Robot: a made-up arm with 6 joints.
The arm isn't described. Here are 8 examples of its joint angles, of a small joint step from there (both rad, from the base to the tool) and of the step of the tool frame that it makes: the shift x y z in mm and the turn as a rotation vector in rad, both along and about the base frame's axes.
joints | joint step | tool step
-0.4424 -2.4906 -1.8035 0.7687 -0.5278 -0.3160 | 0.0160 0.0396 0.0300 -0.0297 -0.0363 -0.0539 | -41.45 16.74 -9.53 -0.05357 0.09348 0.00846
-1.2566 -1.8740 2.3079 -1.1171 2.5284 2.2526 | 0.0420 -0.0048 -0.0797 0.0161 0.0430 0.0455 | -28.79 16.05 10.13 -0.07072 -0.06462 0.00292
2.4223 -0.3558 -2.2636 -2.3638 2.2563 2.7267 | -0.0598 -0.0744 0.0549 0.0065 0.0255 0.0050 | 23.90 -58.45 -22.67 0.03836 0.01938 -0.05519
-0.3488 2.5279 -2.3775 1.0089 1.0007 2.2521 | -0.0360 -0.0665 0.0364 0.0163 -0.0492 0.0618 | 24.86 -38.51 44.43 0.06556 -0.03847 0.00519
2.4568 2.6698 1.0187 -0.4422 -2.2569 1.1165 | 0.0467 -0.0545 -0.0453 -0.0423 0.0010 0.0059 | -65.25 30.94 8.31 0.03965 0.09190 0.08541
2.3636 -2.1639 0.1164 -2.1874 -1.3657 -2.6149 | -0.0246 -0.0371 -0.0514 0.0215 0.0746 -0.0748 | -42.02 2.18 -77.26 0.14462 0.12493 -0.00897
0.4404 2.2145 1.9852 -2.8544 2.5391 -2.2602 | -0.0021 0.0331 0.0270 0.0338 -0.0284 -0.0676 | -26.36 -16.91 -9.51 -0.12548 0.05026 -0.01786
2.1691 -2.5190 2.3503 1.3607 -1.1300 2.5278 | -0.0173 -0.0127 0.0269 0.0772 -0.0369 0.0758 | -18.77 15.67 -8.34 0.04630 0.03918 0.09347
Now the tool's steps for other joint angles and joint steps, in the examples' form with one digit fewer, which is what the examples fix.
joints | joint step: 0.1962 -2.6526 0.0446 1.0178 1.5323 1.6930 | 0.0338 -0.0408 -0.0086 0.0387 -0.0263 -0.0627
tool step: 49.5 -11.2 -38.6 0.0157 -0.1160 -0.0017
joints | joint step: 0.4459 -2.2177 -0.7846 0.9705 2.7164 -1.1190 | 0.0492 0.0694 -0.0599 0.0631 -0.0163 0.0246
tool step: -18.8 -51.3 51.6 -0.0265 -0.0029 0.0116
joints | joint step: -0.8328 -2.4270 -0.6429 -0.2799 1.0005 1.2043 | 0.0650 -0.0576 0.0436 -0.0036 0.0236 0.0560
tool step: -7.0 -65.6 -34.0 -0.0407 0.0354 0.0423
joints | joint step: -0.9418 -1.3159 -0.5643 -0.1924 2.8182 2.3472 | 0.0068 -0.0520 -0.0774 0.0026 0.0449 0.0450
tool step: -7.8 -1.3 -92.7 -0.0533 -0.0759 0.0417
